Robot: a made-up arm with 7 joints. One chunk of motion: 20 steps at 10 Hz.
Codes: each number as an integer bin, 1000 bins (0 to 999) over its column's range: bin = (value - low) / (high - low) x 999, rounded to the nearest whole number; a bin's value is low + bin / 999 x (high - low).
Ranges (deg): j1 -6..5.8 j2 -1.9..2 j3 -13..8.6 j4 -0.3..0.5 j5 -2.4..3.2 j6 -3.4..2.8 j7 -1.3..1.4
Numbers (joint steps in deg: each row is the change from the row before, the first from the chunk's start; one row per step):
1: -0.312 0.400 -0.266 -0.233 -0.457 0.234 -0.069
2: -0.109 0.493 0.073 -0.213 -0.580 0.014 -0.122
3: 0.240 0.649 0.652 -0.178 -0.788 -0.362 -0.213
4: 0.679 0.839 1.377 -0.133 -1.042 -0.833 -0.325
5: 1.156 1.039 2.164 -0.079 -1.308 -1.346 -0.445
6: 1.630 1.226 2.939 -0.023 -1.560 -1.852 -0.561
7: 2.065 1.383 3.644 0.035 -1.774 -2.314 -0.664
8: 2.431 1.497 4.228 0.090 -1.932 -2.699 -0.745
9: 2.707 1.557 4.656 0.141 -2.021 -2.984 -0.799
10: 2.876 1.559 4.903 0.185 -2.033 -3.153 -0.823
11: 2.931 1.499 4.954 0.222 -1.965 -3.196 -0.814
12: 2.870 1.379 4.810 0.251 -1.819 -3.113 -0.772
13: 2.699 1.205 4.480 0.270 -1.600 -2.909 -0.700
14: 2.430 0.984 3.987 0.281 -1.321 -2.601 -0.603
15: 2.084 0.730 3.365 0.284 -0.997 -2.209 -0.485
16: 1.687 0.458 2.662 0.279 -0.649 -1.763 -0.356
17: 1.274 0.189 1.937 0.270 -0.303 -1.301 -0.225
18: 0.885 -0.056 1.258 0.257 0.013 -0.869 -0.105
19: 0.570 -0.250 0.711 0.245 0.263 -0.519 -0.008
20: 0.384 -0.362 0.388 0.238 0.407 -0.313 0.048
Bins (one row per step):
1: 482 589 589 84 347 586 455
2: 499 613 605 109 325 550 436
3: 528 653 631 152 288 490 402
4: 565 702 665 209 242 414 361
5: 606 753 701 276 195 331 316
6: 646 801 737 346 150 249 273
7: 683 841 770 418 112 175 235
8: 714 870 797 487 83 113 205
9: 737 886 817 551 68 67 185
10: 751 886 828 606 65 40 176
11: 756 871 830 652 78 33 180
12: 751 840 824 688 104 46 195
13: 736 795 808 712 143 79 222
14: 714 739 786 726 192 129 258
15: 684 674 757 729 250 192 302
16: 651 604 724 723 312 264 349
17: 616 535 691 712 374 338 398
18: 583 472 659 696 430 408 442
19: 556 423 634 681 475 464 478
20: 540 394 619 672 501 497 499

